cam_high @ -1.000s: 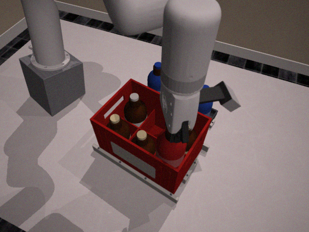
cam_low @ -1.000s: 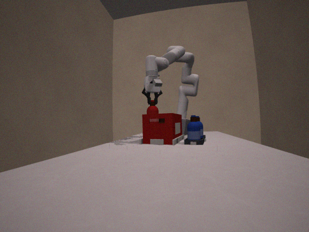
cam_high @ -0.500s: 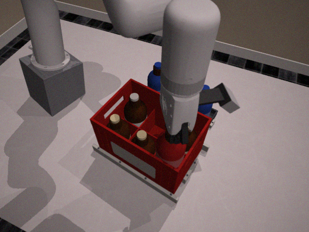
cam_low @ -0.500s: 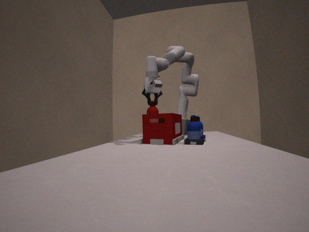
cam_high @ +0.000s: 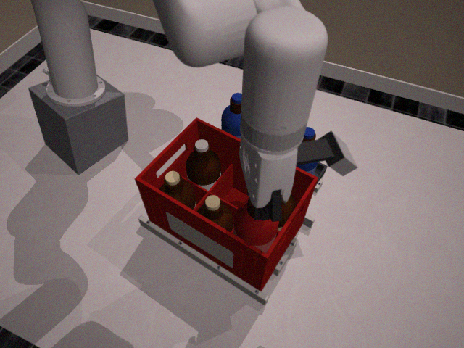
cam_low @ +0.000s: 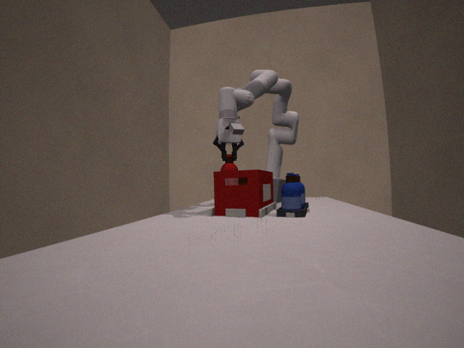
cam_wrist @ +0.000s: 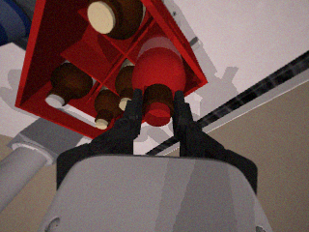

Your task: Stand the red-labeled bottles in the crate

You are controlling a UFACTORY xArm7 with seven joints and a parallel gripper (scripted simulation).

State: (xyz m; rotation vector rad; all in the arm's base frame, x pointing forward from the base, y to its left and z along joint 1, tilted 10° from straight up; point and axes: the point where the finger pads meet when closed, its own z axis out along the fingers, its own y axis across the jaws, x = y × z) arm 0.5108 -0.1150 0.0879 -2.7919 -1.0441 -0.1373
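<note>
My gripper is now 7 cm above the red-labeled bottle. The rest, counted from my hand: red crate 16 cm below, 9 cm behind, 5 cm to the left; dark tray 25 cm to the left, 23 cm below, 10 cm behind.
</note>
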